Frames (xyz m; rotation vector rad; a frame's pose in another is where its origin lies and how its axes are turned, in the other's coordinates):
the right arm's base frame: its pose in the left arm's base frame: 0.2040 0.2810 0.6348 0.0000 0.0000 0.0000
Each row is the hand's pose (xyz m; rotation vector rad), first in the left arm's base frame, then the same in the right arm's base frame.
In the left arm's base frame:
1: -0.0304 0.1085 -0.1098 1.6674 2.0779 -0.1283
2: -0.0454 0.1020 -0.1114 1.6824 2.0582 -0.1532
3: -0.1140 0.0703 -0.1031 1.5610 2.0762 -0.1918
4: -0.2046 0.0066 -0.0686 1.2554 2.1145 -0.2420
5: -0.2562 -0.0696 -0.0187 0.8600 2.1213 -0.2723
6: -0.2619 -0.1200 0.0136 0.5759 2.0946 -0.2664
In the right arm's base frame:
1: -0.2344 -0.1725 -0.7446 1.6674 2.0779 -0.1283
2: -0.2494 -0.1790 -0.7462 1.6824 2.0582 -0.1532
3: -0.3180 -0.2107 -0.7379 1.5610 2.0762 -0.1918
4: -0.4086 -0.2744 -0.7034 1.2554 2.1145 -0.2420
5: -0.4602 -0.3506 -0.6535 0.8600 2.1213 -0.2723
6: -0.4659 -0.4010 -0.6212 0.5759 2.0946 -0.2664

